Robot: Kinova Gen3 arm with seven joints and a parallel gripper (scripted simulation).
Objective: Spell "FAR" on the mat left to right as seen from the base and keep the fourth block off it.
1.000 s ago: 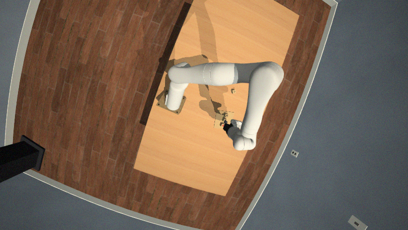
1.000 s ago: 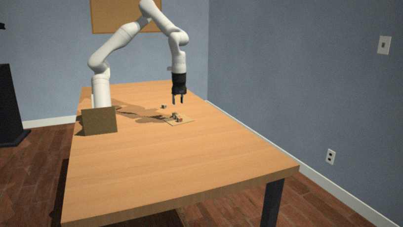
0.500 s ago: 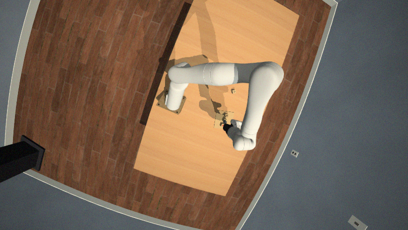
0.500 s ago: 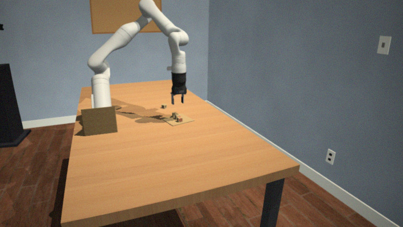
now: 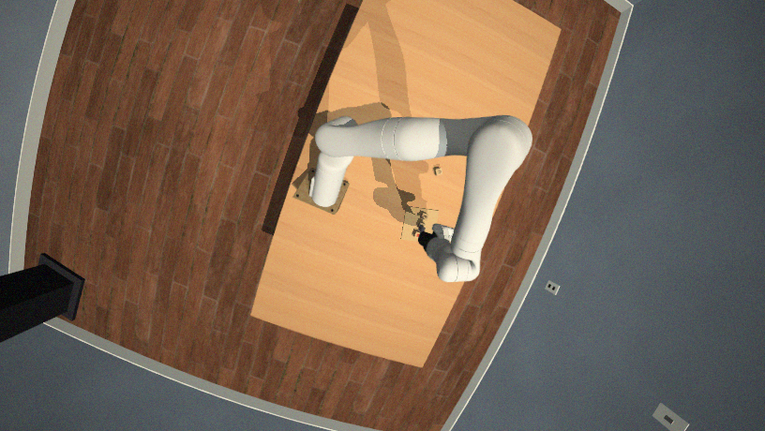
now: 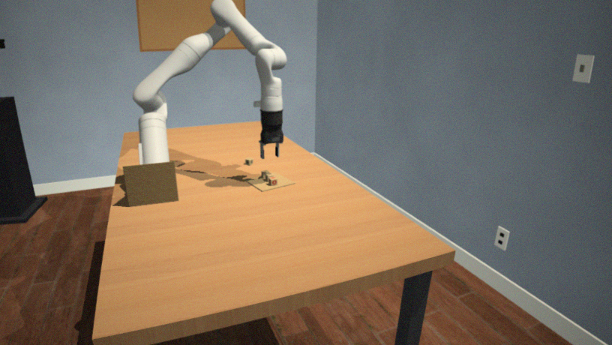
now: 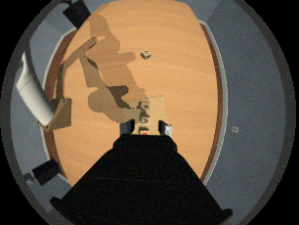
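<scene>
My hand is 110 mm above the tan mat.
</scene>
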